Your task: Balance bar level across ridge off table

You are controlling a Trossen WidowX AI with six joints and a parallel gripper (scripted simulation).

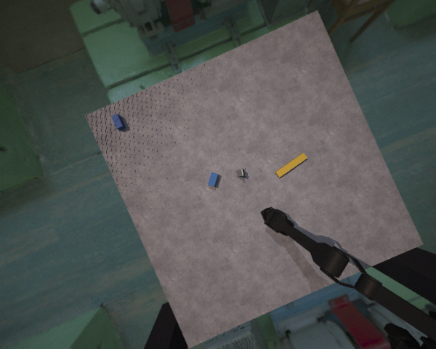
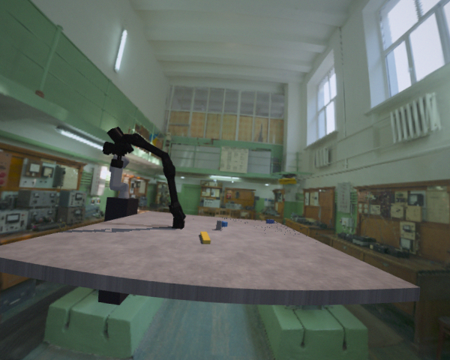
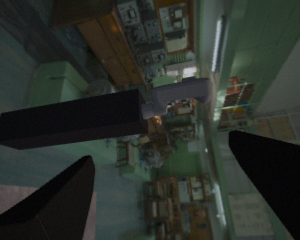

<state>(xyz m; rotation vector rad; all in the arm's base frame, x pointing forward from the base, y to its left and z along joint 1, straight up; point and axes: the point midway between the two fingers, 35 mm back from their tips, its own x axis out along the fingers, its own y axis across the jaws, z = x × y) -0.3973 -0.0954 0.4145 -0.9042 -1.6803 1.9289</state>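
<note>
Right now my gripper tip is 610 mm short of the yellow bar, 400 mm above it and 130 mm to the left of it.
</note>
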